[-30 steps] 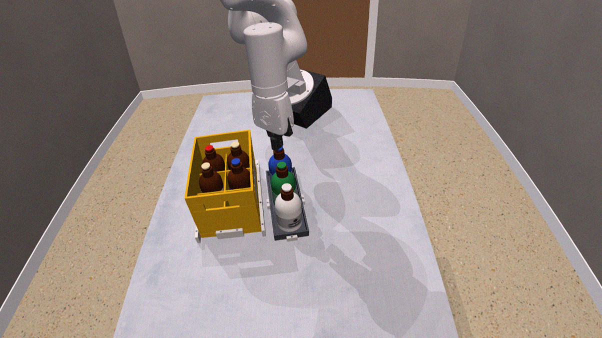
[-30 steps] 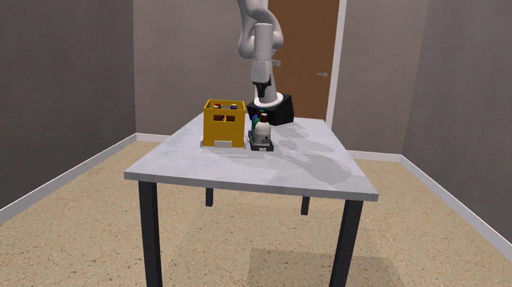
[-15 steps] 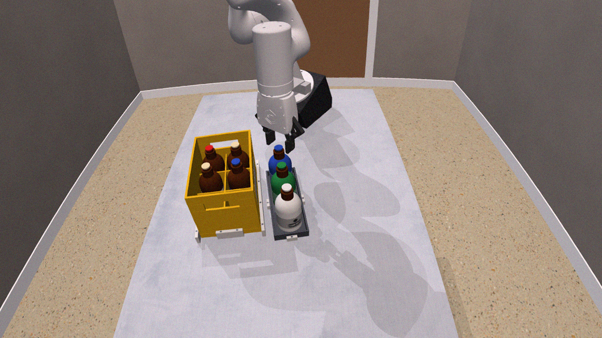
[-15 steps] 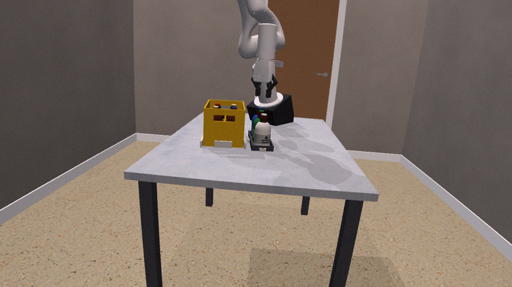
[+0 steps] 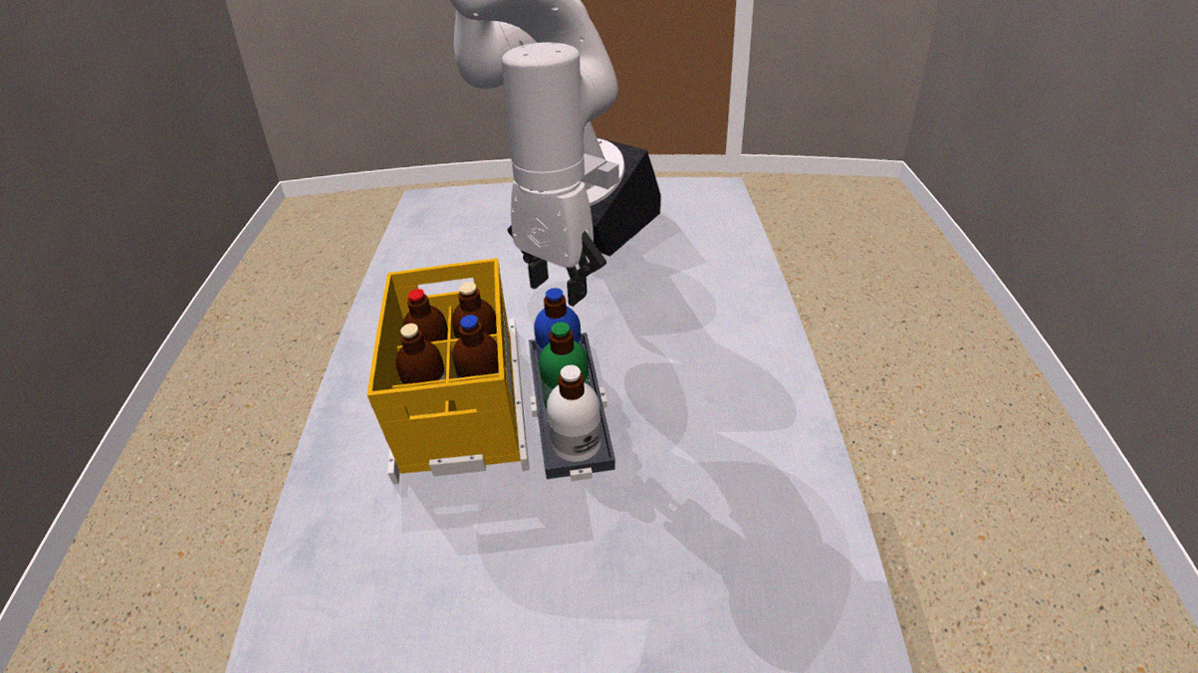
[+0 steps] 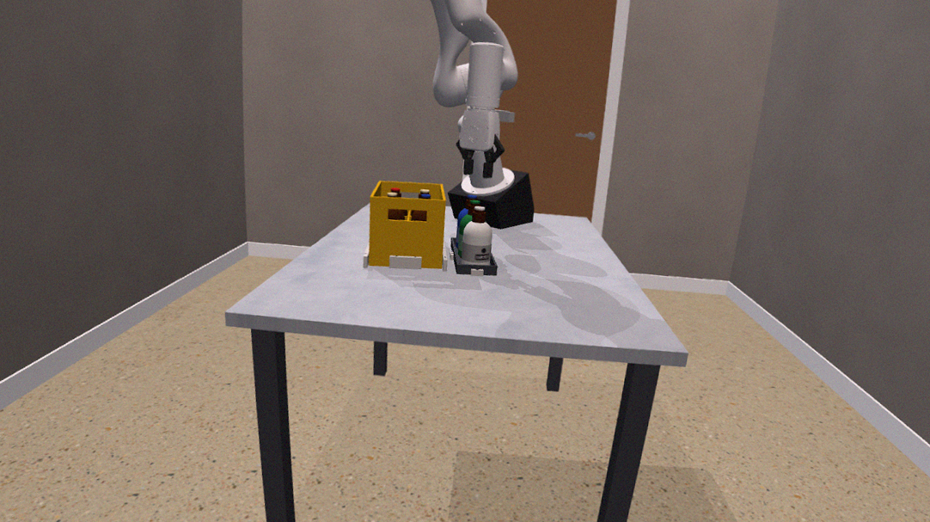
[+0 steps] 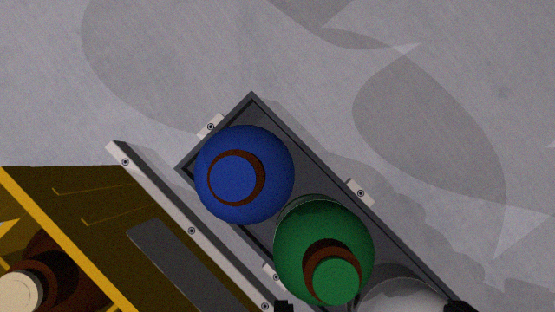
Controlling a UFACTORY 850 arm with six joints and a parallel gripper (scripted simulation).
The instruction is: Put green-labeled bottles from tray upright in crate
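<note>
Now: hand 160 mm above the green-labeled bottle. The rest, counted from my hand: dark tray (230 mm below); white-labeled bottle (160 mm below, 90 mm ahead); blue-labeled bottle (160 mm below, 80 mm behind).
</note>
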